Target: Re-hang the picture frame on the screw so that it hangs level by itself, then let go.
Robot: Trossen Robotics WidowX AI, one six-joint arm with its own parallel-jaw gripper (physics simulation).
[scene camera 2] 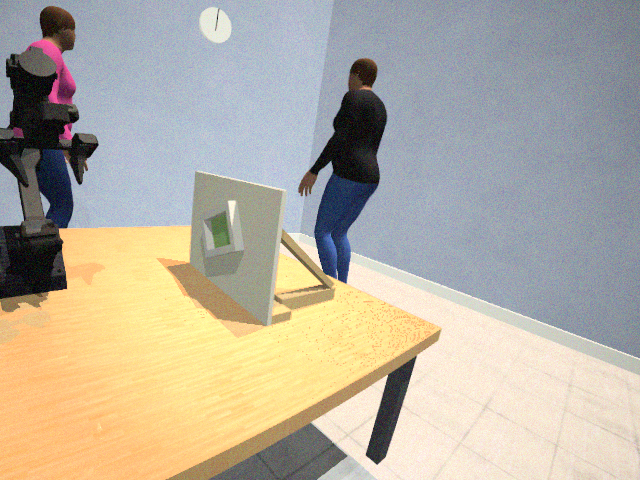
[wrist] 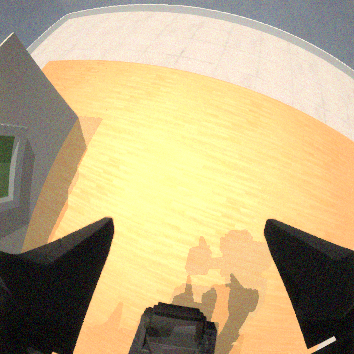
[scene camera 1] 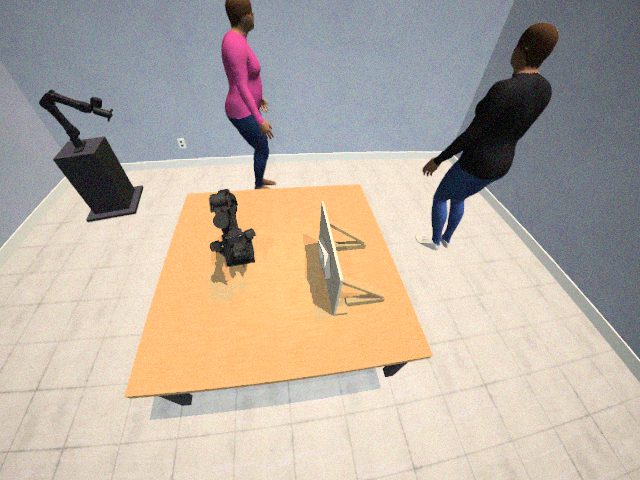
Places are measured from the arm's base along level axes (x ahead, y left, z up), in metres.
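Pixels of known places: gripper, fingertip midpoint: (scene camera 2: 55, 185) (wrist: 191, 227) (scene camera 1: 240, 258); arm's base at its link origin: (scene camera 2: 37, 258) (wrist: 164, 345) (scene camera 1: 241, 250).
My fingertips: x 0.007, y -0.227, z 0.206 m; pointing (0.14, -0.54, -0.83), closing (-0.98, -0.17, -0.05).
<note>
Ahead of a thing's pixels: the offset from my fingertips to its middle. "spot": to the spot under its first point. Level surfaces: height alone.
The picture frame @[dx +0.379, dy -0.010, dz -0.110 m] (scene camera 1: 324, 258) (scene camera 2: 220, 230) (wrist: 6, 167), pale with a green picture, is on the face of an upright grey board @[spot: dx +0.362, dy -0.218, dz -0.084 m] (scene camera 1: 336, 291) (scene camera 2: 258, 232) (wrist: 30, 85). In scene camera 2 it looks tilted, its lower edge rising toward the board's near side. The screw does not show. My gripper (scene camera 1: 233, 241) (scene camera 2: 51, 181) (wrist: 191, 227) is open and empty, its fingers wide apart. It is above the table near the arm's base, well apart from the frame, on the side of the board that the frame faces. In the wrist view the frame is partly cut off at the left edge.
The board stands on the wooden table @[dz -0.284 m] (scene camera 1: 268, 341) (scene camera 2: 129, 387) (wrist: 175, 125) with angled braces (scene camera 1: 351, 245) (scene camera 2: 310, 297) behind it. A person in pink (scene camera 1: 240, 77) (scene camera 2: 66, 87) and one in black (scene camera 1: 511, 113) (scene camera 2: 361, 134) stand beyond the table. Another arm stands on a pedestal (scene camera 1: 98, 175).
</note>
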